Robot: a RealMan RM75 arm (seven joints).
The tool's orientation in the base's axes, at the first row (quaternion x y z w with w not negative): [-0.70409, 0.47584, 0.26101, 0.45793]
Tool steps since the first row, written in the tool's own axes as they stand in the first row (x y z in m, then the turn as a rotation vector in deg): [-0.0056, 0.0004, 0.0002, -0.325, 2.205, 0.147]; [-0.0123, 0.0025, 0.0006, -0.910, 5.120, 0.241]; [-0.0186, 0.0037, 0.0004, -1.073, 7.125, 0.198]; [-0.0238, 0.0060, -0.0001, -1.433, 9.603, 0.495]
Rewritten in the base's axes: [-0.0027, 0.0025, 0.0043, -2.128, -0.010, -0.678]; [-0.0073, 0.0055, 0.0086, -5.012, -0.047, -1.406]; [-0.0110, 0.0079, 0.0133, -6.905, -0.271, -2.051]; [-0.0152, 0.0094, 0.0168, -9.285, -0.167, -2.876]
